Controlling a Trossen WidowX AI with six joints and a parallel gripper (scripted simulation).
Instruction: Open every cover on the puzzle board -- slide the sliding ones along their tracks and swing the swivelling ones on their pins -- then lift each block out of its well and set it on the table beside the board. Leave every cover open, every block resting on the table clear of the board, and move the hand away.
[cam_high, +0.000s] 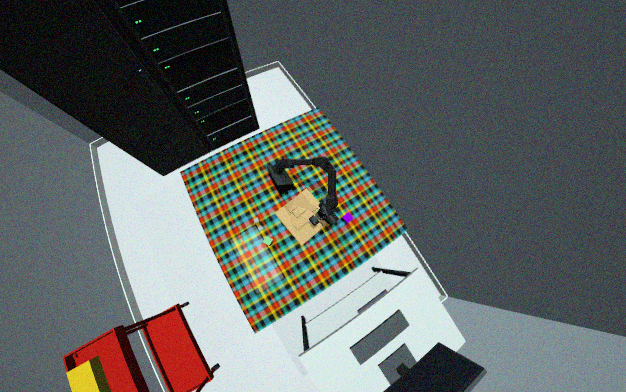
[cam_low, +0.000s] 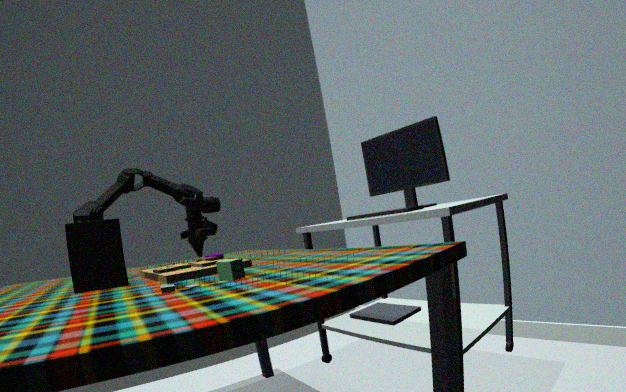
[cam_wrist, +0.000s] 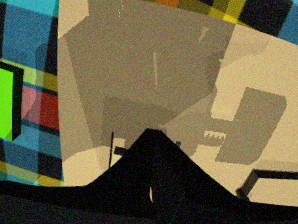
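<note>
The bright green block is 5 cm behind my gripper tip, 11 cm to the left of it and 3 cm below it. Also, from my gripper tip: purple block: 8 cm ahead, 18 cm to the left, 3 cm below; then grey piece: 15 cm behind, 43 cm to the right, 3 cm below; then pale green block: 2 cm ahead, 40 cm to the right, 2 cm below.
</note>
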